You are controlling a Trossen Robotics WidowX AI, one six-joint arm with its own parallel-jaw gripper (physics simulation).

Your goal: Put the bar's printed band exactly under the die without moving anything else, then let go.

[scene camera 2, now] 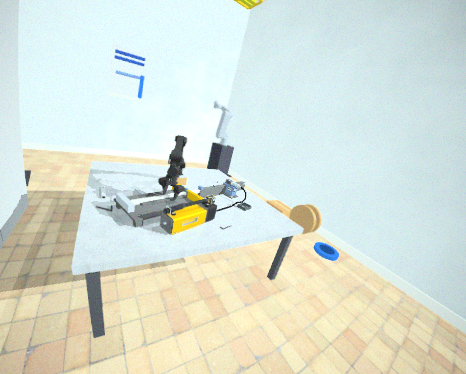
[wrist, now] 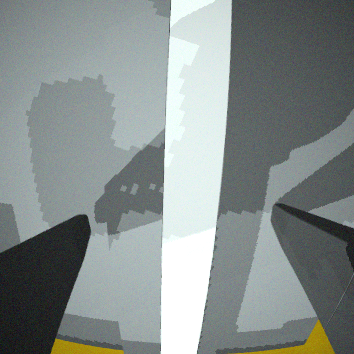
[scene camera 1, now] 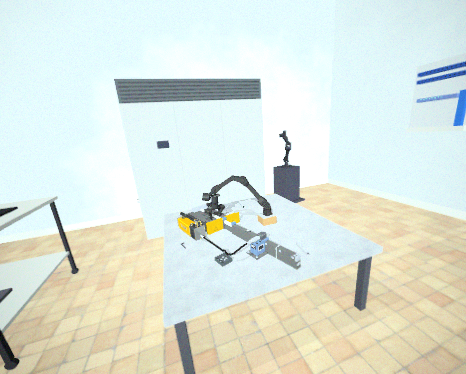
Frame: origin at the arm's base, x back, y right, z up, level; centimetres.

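Seen in the pictures: gripper, fingertip midpoint: (scene camera 2: 169,197) (wrist: 180,219) (scene camera 1: 215,217); arm's base, link origin: (scene camera 2: 178,174) (scene camera 1: 267,214).
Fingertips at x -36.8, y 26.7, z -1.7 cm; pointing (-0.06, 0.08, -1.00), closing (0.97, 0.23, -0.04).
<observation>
Pixels of each thing's top centre, then the offset from my fingertips to it. "spot": a spot on its surface instead. Level surfaces: height alone.
- long white bar, surface spot: (wrist: 195,150) spot: dx -0.2, dy +3.5, dz +1.8 cm
- blue unit, surface spot: (scene camera 1: 259,246) spot: dx +2.3, dy -60.6, dz +1.0 cm
- small dark box, surface spot: (scene camera 1: 223,259) (scene camera 2: 242,207) spot: dx -18.5, dy -51.1, dz -5.0 cm
- small bent key, top centre: (scene camera 2: 226,225) (scene camera 1: 184,245) dx -33.9, dy -19.7, dz -4.6 cm
- table, surface height: dz -5.2 cm
A long white bar (scene camera 2: 157,198) (wrist: 195,150) lies along the grey bed of the yellow machine (scene camera 1: 215,226) (scene camera 2: 187,220). In the wrist view it runs from top to bottom between the two fingers. My gripper (scene camera 1: 216,212) (scene camera 2: 171,193) (wrist: 180,219) is open, with its fingertips apart on either side of the bar's line and touching neither side there. The arm's shadow falls over the bar and bed. A printed band on the bar cannot be made out, and I cannot tell which part is the die.
A blue unit (scene camera 1: 259,246) (scene camera 2: 230,189) sits on a dark rail (scene camera 1: 287,257) beyond the machine. A black cable runs near a small dark box (scene camera 1: 223,259) (scene camera 2: 244,206). The arm stands on a wooden block (scene camera 1: 267,220). A small bent key (scene camera 1: 183,245) (scene camera 2: 225,227) lies on the table (scene camera 1: 200,295).
</observation>
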